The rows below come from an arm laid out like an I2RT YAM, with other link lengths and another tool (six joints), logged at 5 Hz.
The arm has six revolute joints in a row. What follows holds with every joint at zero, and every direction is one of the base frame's.
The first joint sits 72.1 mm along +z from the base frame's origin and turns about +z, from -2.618 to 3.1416 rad.
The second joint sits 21 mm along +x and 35.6 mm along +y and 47.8 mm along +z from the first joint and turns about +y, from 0 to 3.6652 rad.
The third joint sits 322.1 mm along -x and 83.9 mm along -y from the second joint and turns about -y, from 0 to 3.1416 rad.
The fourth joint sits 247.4 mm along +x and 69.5 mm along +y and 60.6 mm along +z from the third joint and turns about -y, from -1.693 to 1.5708 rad.
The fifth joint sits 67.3 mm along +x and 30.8 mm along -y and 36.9 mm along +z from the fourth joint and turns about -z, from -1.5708 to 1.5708 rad.
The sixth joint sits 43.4 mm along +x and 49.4 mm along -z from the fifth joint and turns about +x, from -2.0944 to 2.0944 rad.
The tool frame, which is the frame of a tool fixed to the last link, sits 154 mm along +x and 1 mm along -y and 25 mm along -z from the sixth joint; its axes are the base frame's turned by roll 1.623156, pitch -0.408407 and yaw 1.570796 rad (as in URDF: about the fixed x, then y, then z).
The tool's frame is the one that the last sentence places.
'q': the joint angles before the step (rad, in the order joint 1, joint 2, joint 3, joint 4, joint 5, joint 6). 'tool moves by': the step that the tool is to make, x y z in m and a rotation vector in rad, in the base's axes. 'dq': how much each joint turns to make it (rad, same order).
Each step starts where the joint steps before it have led.
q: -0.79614, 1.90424, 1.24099, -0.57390, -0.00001, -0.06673
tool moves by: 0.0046, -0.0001, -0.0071, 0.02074, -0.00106, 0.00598
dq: 0.00001, 0.02807, 0.01378, 0.00020, -0.01637, -0.00076
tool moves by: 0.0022, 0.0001, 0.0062, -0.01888, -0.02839, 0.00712
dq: -0.00009, -0.02637, -0.01963, 0.02652, -0.00907, -0.00447
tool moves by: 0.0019, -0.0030, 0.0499, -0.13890, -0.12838, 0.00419
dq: 0.00004, -0.17061, -0.08123, 0.09954, 0.00307, -0.00607
